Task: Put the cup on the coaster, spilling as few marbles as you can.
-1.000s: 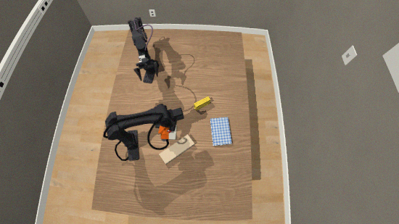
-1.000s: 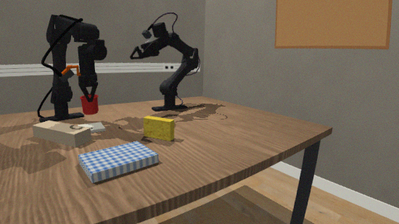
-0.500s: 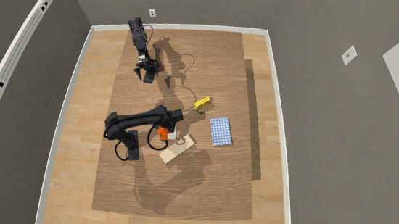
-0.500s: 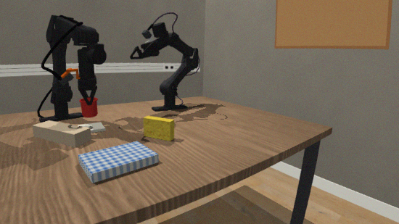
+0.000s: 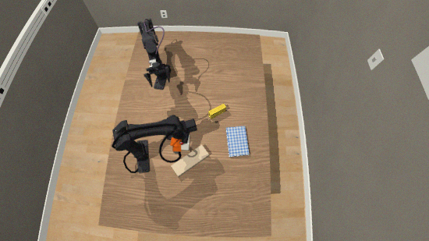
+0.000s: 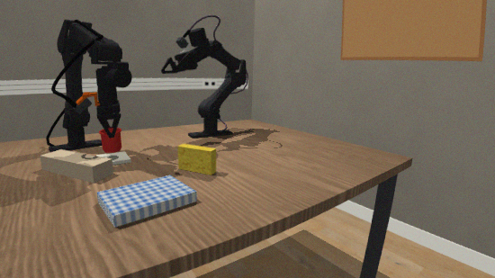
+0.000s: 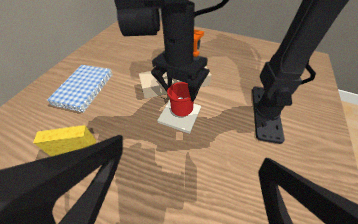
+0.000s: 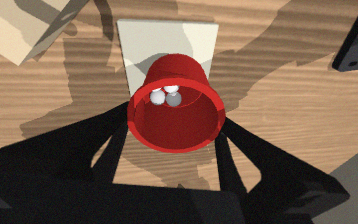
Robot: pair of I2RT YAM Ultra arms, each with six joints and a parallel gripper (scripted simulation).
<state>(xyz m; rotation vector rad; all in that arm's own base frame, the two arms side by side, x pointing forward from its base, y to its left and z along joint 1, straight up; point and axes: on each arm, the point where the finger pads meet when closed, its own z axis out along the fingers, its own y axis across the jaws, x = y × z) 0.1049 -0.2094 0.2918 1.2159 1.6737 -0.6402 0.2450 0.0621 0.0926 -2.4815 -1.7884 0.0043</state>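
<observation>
Now: right hand 9 cm above the square coaster. Also, from my right hand: beige block (11 cm to the right, 8 cm ahead, 7 cm below); then red cup (3 cm below).
</observation>
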